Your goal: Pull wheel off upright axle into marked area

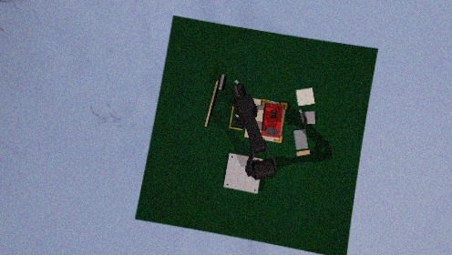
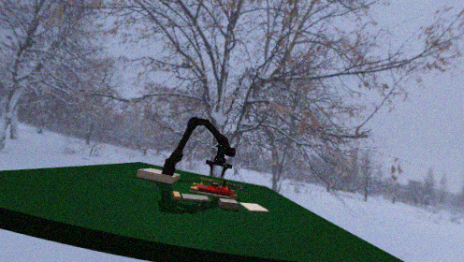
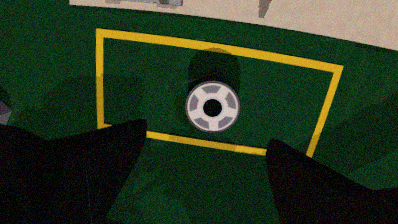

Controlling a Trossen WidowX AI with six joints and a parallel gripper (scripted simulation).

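The wheel is 60 mm below my gripper tip. Round my gripper tip: wooden stick (60 mm ahead, 170 mm to the left, 60 mm below).
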